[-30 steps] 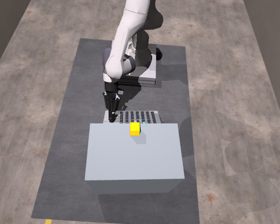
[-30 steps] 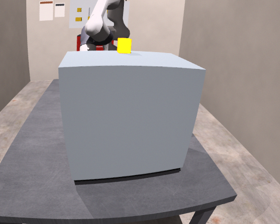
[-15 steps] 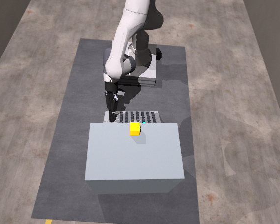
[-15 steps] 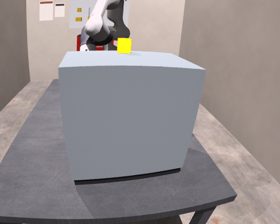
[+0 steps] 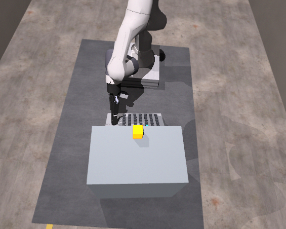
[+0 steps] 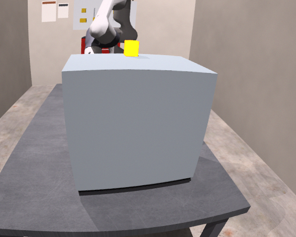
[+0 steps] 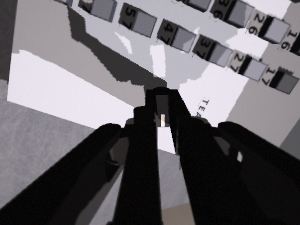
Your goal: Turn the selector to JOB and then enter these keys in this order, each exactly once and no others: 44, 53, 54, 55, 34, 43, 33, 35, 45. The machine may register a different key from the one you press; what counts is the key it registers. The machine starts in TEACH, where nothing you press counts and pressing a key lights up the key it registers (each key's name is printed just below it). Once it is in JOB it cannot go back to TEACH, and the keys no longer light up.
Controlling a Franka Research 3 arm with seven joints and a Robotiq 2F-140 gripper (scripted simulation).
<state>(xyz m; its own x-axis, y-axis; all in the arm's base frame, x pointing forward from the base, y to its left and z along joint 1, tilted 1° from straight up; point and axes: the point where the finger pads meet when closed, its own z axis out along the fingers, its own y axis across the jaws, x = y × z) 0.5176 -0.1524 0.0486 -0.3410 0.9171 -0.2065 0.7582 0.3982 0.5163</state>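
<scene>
My gripper is now 2 cm short of the black selector knob and 2 cm above it.
</scene>
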